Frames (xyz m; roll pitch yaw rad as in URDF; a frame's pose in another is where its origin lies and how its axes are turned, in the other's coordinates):
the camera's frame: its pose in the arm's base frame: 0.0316 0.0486 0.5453 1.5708 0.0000 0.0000
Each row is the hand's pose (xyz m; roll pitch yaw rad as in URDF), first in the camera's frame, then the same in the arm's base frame.
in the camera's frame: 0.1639 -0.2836 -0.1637 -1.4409 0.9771 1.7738
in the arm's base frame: 0.1955 0.2123 0.2617 -1.6843 -0.5799 1.7060
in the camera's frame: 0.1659 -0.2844 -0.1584 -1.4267 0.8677 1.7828
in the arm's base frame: 0.1975 0.2070 0.2609 -1.7017 -0.6843 1.7473
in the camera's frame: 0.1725 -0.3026 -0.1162 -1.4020 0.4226 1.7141
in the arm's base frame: 0.2041 0.1648 0.2427 -1.7403 -1.1260 1.8783
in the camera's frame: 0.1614 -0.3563 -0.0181 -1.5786 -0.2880 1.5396
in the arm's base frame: 0.1930 0.0667 0.1890 1.4536 -1.2812 -1.4659
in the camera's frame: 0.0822 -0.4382 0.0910 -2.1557 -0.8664 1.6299
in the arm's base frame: 0.1138 -0.0424 0.1071 1.0634 -0.7029 -1.6210
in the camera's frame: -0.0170 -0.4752 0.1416 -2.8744 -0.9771 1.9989
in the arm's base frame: 0.0146 -0.0930 0.0701 0.7704 -0.5340 -1.8440
